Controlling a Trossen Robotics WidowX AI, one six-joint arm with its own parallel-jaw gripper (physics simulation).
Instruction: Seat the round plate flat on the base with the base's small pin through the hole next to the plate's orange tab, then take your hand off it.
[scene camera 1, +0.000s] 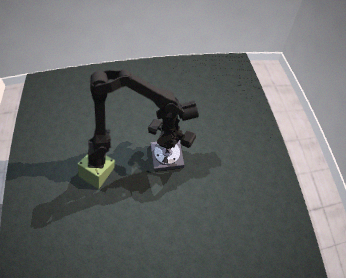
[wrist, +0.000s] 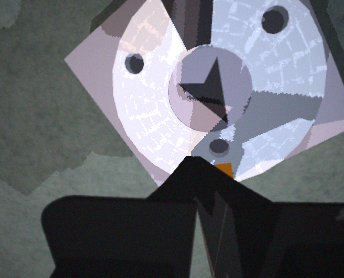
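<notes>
My gripper (scene camera 1: 172, 144) is there, and you'd find it in the wrist view (wrist: 192, 163) as well. I can also see a central hub (wrist: 210, 89) and a round white plate (wrist: 288, 69).
</notes>
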